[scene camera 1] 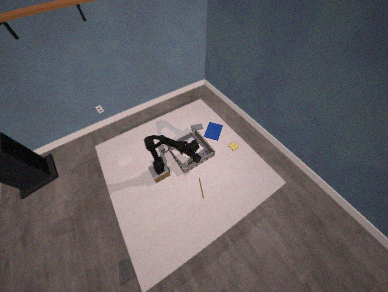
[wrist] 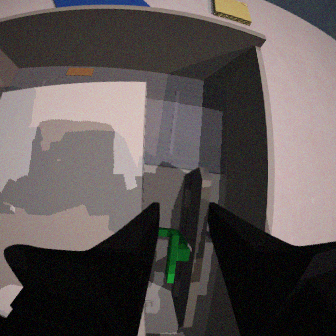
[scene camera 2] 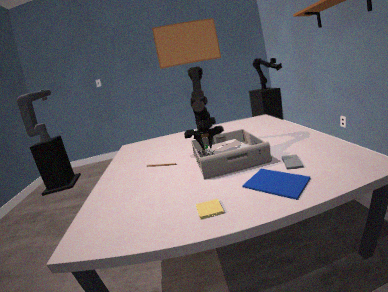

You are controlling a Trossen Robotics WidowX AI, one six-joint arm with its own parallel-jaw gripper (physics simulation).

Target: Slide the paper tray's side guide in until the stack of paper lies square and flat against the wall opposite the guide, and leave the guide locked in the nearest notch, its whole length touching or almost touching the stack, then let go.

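Frame: origin at the arm's base, x back, y right, z up, level; millimetres.
Seen in the pictures: gripper, between the fingertips: (scene camera 1: 196, 155) (wrist: 183, 208) (scene camera 2: 207, 149); arm's base, origin of its link: (scene camera 1: 159, 170).
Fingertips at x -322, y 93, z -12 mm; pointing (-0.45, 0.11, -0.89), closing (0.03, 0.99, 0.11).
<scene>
Offsets run from my fingertips to a thing's top centre. Level surfaces: height alone.
The grey paper tray @[dy -92, dx -13, dz +25 mm] (scene camera 1: 206, 159) (scene camera 2: 220, 166) (wrist: 269, 150) stands on the table. The white paper stack @[dy -116, dx +5, dz -30 mm] (scene camera 2: 230, 145) (wrist: 95, 102) lies in it; in the wrist view its right edge is straight, and its far left side is cut off. The dark side guide @[dy -2, dx +31, dz +10 mm] (wrist: 191, 215) stands upright to the right of the stack, with a gap between them, and has a green latch @[dy -12, dx +29, dz +10 mm] (wrist: 175, 252) on its left. My gripper (scene camera 1: 196, 157) (scene camera 2: 207, 149) (wrist: 183, 208) is partly open, its fingertips on either side of the guide with space visible on both sides. The left finger hides part of the stack. The wall opposite the guide is unclear.
A blue folder @[dy -134, dx -360, dz -63 mm] (scene camera 1: 213, 131) (scene camera 2: 277, 183) (wrist: 100, 2), a yellow note pad @[dy +133, dx -368, dz -60 mm] (scene camera 1: 233, 146) (scene camera 2: 210, 209) (wrist: 232, 11) and a grey flat block @[dy -289, dx -264, dz -61 mm] (scene camera 1: 197, 127) (scene camera 2: 292, 161) lie outside the tray. A thin brown stick @[dy +228, dx +144, dz -64 mm] (scene camera 1: 201, 188) (scene camera 2: 161, 165) lies on the table @[dz -71 mm] (scene camera 2: 150, 220).
</scene>
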